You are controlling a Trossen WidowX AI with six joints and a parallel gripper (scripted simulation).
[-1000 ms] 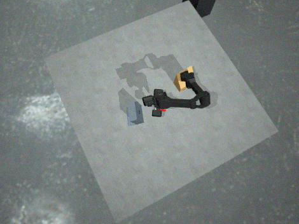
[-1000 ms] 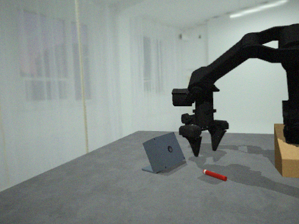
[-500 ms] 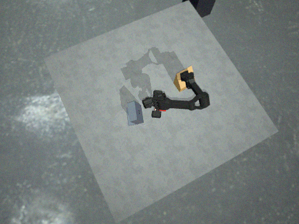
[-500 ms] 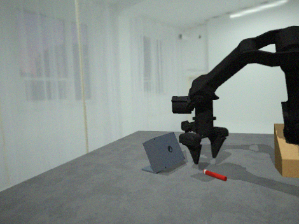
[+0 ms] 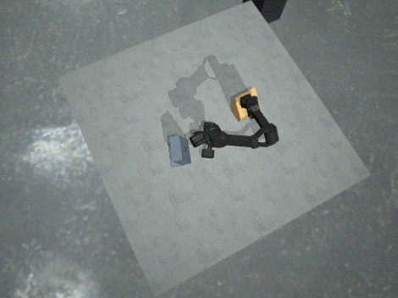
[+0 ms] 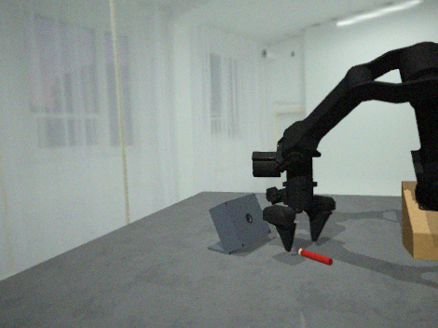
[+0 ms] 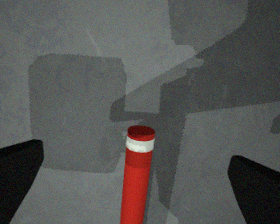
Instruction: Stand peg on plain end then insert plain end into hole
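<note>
My gripper tip is now 10 mm to the right of the red peg, 10 mm past it and 10 mm above it. From my gripper tip the other things lie so: sloped dark panel (150 mm ahead, 40 mm above, 30 mm to the right).
</note>
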